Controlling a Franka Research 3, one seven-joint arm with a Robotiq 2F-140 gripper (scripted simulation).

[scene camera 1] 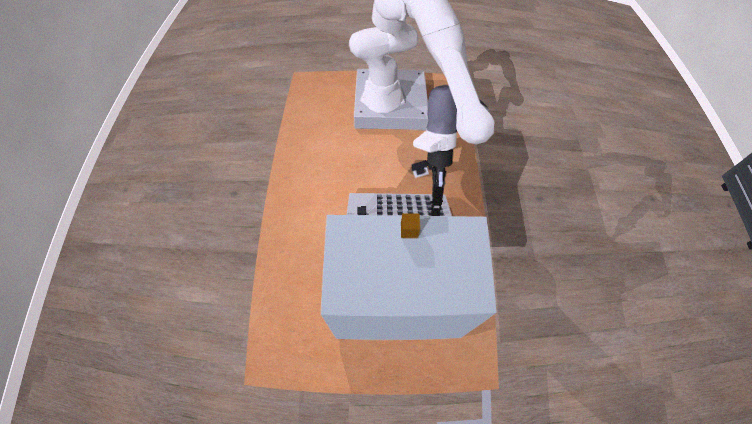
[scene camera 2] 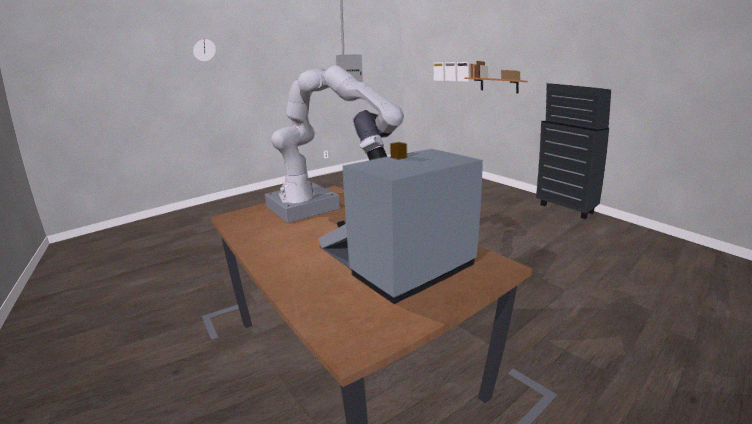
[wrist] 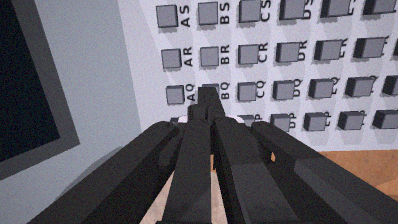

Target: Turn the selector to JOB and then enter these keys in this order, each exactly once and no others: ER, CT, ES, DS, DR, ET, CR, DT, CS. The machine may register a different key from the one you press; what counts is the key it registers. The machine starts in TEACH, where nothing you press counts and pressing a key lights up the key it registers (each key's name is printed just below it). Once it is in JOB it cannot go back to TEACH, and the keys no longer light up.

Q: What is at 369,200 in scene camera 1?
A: A keypad.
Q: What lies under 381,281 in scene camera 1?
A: A grey machine body.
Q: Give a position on a grey machine body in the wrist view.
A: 75,107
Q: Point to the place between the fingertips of my gripper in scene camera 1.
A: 434,221
